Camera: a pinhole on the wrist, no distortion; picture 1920 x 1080 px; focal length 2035.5 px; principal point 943.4 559.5 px. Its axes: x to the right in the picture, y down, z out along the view. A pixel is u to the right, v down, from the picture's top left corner.
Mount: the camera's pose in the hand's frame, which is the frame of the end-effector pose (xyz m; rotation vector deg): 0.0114 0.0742 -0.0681 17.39 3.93 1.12
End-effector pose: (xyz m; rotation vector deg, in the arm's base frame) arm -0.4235 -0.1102 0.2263 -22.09 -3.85 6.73
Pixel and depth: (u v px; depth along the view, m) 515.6 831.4 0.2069
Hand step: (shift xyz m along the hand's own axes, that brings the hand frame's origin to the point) -0.0176 0.0376 0.1399
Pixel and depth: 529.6 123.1 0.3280
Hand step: -0.0314 -0.0926 0.2274
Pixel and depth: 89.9 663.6 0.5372
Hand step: -0.1757 -0.0663 0.4661
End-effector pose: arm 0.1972 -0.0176 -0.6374 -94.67 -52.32 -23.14
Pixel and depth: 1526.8 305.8 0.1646
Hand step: 0.0702 0.0070 0.0794
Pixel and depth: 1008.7 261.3 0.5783
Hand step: 0.0714 -0.1784 0.4559
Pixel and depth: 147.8 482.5 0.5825
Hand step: -0.1745 -0.1271 0.4945
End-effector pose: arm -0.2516 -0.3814 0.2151 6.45 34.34 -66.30
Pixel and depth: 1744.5 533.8 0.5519
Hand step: 0.2670 -0.0905 0.4412
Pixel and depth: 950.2 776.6 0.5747
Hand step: 0.0532 -0.0385 0.4972
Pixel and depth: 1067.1 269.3 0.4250
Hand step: 0.0676 -0.1095 0.3167
